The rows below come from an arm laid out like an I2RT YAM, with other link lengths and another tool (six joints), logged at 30 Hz.
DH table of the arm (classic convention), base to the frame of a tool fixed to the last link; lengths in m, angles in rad. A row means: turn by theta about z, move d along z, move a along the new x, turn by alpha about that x. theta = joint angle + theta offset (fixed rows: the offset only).
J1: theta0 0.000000  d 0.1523  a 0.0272  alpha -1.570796
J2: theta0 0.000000  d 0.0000  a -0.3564  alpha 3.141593
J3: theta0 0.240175  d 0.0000  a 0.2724  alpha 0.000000
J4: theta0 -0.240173  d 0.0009  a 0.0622  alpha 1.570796
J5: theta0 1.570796  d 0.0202  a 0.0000  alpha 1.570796
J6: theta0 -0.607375  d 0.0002  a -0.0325  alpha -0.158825
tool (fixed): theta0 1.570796  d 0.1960  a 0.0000  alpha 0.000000
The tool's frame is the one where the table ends.
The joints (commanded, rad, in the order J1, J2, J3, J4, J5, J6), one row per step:
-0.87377 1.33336 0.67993 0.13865 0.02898 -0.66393
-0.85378 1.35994 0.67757 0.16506 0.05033 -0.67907
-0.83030 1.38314 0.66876 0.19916 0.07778 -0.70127
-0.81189 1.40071 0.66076 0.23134 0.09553 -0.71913
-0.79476 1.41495 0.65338 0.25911 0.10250 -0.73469
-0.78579 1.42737 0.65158 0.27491 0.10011 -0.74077
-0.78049 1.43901 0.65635 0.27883 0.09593 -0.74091
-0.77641 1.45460 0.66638 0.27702 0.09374 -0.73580
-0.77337 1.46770 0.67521 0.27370 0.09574 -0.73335
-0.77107 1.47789 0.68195 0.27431 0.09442 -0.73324
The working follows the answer.
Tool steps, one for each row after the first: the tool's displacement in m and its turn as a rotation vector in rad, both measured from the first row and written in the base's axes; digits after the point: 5 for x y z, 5 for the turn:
0.00601 -0.00237 -0.00498 -0.01301 0.02005 0.00888
0.01150 -0.00391 -0.00987 -0.03536 0.04411 0.01936
0.01680 -0.00490 -0.01294 -0.05568 0.05837 0.03082
0.02297 -0.00422 -0.01560 -0.07115 0.06707 0.04915
0.02796 -0.00381 -0.01789 -0.07518 0.06893 0.06308
0.03217 -0.00386 -0.01958 -0.07204 0.06925 0.07225
0.03637 -0.00480 -0.02176 -0.06337 0.06984 0.07610
0.03900 -0.00602 -0.02371 -0.05725 0.07406 0.07655
0.04182 -0.00708 -0.02472 -0.05481 0.07537 0.08007

Tool pose at each row, in the base's axes (x y z in m, rotation vector in rad; rounded; the steps above come from the unrounded poses):
0.22699 -0.31246 0.21105 -0.36335 2.46525 -1.31308
0.23300 -0.31483 0.20608 -0.39206 2.46972 -1.32880
0.23849 -0.31637 0.20118 -0.42819 2.47079 -1.35632
0.24378 -0.31736 0.19811 -0.45769 2.46410 -1.37945
0.24995 -0.31668 0.19546 -0.48988 2.45192 -1.39258
0.25494 -0.31627 0.19316 -0.50871 2.44350 -1.39196
0.25916 -0.31631 0.19147 -0.51894 2.44076 -1.38404
0.26336 -0.31726 0.18929 -0.52179 2.44446 -1.37141
0.26599 -0.31848 0.18735 -0.52411 2.45126 -1.36395
0.26881 -0.31954 0.18634 -0.52866 2.45185 -1.35948

